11 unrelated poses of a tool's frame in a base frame.
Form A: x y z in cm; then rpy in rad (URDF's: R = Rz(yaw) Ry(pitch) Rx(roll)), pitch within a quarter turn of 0, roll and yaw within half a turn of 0.
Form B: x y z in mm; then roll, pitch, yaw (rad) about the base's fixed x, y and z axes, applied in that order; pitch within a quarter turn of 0, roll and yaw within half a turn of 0. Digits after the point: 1 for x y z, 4 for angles.
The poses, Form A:
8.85 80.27 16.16 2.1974 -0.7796 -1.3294
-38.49 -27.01 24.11 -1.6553 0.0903 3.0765
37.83 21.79 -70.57 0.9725 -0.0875 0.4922
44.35 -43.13 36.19 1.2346 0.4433 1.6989
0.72 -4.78 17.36 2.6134 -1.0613 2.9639
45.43 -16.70 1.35 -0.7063 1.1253 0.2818
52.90 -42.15 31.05 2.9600 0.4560 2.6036
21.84 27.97 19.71 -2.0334 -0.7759 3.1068
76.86 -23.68 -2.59 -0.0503 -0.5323 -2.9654
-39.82 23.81 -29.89 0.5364 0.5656 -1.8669
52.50 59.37 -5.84 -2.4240 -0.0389 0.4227
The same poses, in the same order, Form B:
88.5 802.7 161.6 2.1974 -0.7796 -1.3294
-384.9 -270.1 241.1 -1.6553 0.0903 3.0765
378.3 217.9 -705.7 0.9725 -0.0875 0.4922
443.5 -431.3 361.9 1.2346 0.4433 1.6989
7.2 -47.8 173.6 2.6134 -1.0613 2.9639
454.3 -167.0 13.5 -0.7063 1.1253 0.2818
529.0 -421.5 310.5 2.9600 0.4560 2.6036
218.4 279.7 197.1 -2.0334 -0.7759 3.1068
768.6 -236.8 -25.9 -0.0503 -0.5323 -2.9654
-398.2 238.1 -298.9 0.5364 0.5656 -1.8669
525.0 593.7 -58.4 -2.4240 -0.0389 0.4227

